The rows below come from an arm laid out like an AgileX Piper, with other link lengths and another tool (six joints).
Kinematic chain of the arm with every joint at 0, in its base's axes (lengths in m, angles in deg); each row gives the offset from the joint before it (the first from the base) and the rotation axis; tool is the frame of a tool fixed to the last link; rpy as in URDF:
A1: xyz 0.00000 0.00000 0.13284 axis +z
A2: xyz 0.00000 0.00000 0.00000 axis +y
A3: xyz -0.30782 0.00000 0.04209 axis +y
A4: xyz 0.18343 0.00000 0.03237 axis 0.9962 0 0.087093
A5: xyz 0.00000 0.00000 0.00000 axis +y
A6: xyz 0.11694 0.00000 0.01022 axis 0.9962 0 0.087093
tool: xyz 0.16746 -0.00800 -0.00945 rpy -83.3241 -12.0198 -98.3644
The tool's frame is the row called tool.
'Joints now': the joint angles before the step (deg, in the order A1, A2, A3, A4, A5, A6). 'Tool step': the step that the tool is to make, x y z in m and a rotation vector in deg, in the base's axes. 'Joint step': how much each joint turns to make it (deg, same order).
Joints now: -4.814 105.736 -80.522 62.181 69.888 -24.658
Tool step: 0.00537 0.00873 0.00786 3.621 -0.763 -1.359
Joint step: 0.000 0.000 2.438 4.916 -1.169 -2.830
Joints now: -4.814 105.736 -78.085 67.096 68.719 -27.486
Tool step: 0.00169 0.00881 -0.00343 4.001 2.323 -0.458
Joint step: 0.000 2.090 2.369 4.443 0.466 -2.257
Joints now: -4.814 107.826 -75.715 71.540 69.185 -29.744
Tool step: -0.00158 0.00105 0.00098 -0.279 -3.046 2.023
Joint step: -0.001 0.071 0.001 0.375 0.719 -3.772
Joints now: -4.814 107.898 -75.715 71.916 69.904 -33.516
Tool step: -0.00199 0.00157 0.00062 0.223 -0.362 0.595
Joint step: 0.105 0.000 0.214 0.253 0.352 -0.744
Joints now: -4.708 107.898 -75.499 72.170 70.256 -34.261
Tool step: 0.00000 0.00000 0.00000 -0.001 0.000 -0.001
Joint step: 0.000 -0.001 0.000 -0.001 -0.002 0.001
